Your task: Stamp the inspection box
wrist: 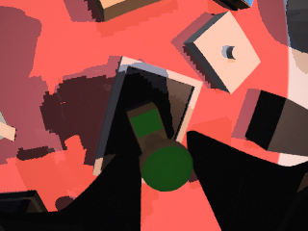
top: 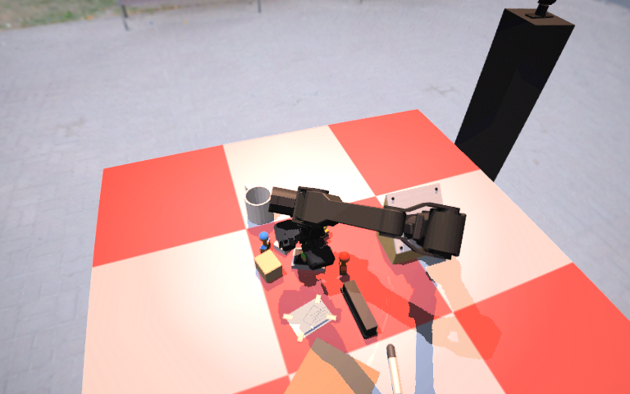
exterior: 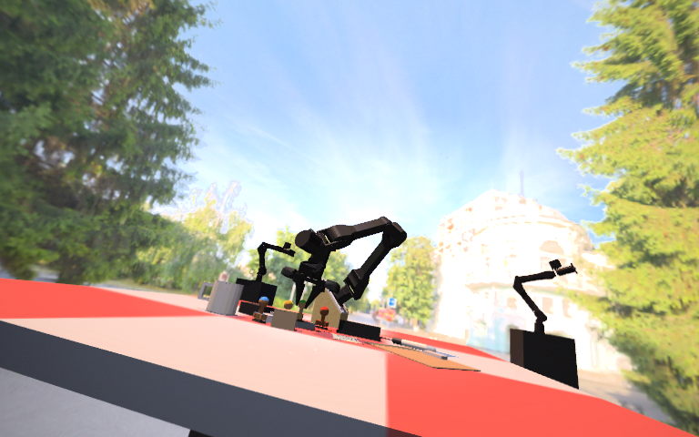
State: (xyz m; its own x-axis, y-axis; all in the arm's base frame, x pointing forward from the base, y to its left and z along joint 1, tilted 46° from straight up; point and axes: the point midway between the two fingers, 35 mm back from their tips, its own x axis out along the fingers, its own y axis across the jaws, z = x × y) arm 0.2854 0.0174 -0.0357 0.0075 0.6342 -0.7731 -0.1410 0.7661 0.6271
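Now: the green-knobbed PASS stamp 10 mm behind my gripper tip and 20 mm below it. From my gripper tip the other things lie so: red-knobbed stamp (90 mm behind, 40 mm to the left, 30 mm below); then ink pad (10 mm behind, 50 mm below); then tan block (100 mm ahead, 10 mm to the left, 30 mm below).
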